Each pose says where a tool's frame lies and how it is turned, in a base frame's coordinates. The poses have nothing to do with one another.
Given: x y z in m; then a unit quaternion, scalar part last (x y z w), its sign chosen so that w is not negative.
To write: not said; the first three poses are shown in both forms.
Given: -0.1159 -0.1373 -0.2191 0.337 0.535 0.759 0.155
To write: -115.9 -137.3 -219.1 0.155 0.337 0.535 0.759
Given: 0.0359 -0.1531 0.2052 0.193 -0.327 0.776 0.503
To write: 35.9 -153.1 205.2 0.503 0.193 -0.327 0.776
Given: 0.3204 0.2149 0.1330 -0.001 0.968 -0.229 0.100
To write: 320.4 214.9 133.0 0.100 -0.001 0.968 -0.229
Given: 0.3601 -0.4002 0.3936 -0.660 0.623 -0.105 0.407
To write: 360.1 -400.2 393.6 0.407 -0.660 0.623 -0.105
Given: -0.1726 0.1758 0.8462 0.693 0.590 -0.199 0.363
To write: -172.6 175.8 846.2 0.363 0.693 0.590 -0.199
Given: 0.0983 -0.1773 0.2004 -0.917 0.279 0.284 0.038
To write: 98.3 -177.3 200.4 0.038 -0.917 0.279 0.284
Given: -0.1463 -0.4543 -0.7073 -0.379 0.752 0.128 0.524
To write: -146.3 -454.3 -707.3 0.524 -0.379 0.752 0.128
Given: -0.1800 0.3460 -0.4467 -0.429 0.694 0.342 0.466
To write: -180.0 346.0 -446.7 0.466 -0.429 0.694 0.342
